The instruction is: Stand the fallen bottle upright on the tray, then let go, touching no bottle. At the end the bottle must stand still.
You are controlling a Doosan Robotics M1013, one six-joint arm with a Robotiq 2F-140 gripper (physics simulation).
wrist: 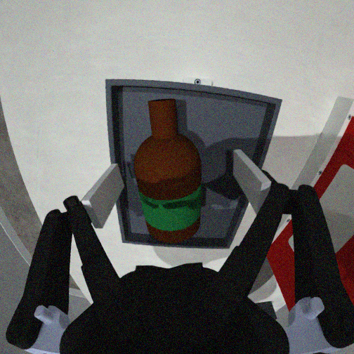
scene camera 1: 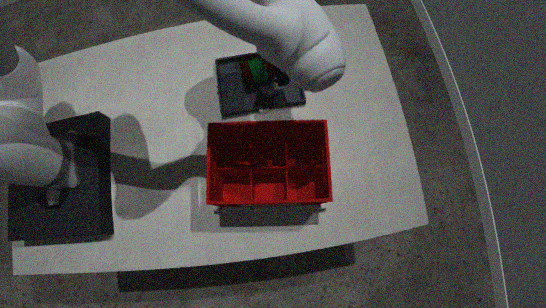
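Where they show: gripper, fingertip midpoint: (scene camera 1: 270,69); arm's base at its link origin: (scene camera 1: 55,164).
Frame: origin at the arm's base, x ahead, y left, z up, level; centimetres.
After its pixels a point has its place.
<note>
A brown bottle with a green label (scene camera 1: 257,69) {x 67.7, y 12.6, z 0.6 cm} (wrist: 168,170) lies on its side in the dark grey tray (scene camera 1: 234,97) {x 59.4, y 8.8, z -6.5 cm} (wrist: 225,115). In the wrist view its neck points to the top of the view and its base is near the tray's lower wall. My gripper (wrist: 175,168) is open and empty. Its two fingers stand wide apart, one on each side of the bottle's body, and look to be above it. No contact shows. In scene camera 1 the arm hides part of the tray and bottle and most of the gripper.
A red crate with compartments (scene camera 1: 270,202) {x 62.8, y -24.9, z 10.5 cm} (wrist: 335,160) stands close beside the tray. A dark block (scene camera 1: 75,215) {x 6.1, y -17.0, z 0.0 cm} stands under the arm's base at the left of scene camera 1. All are on a pale table (scene camera 1: 370,165) {x 93.7, y -20.8, z -7.0 cm}. The arm's shadow crosses the table.
</note>
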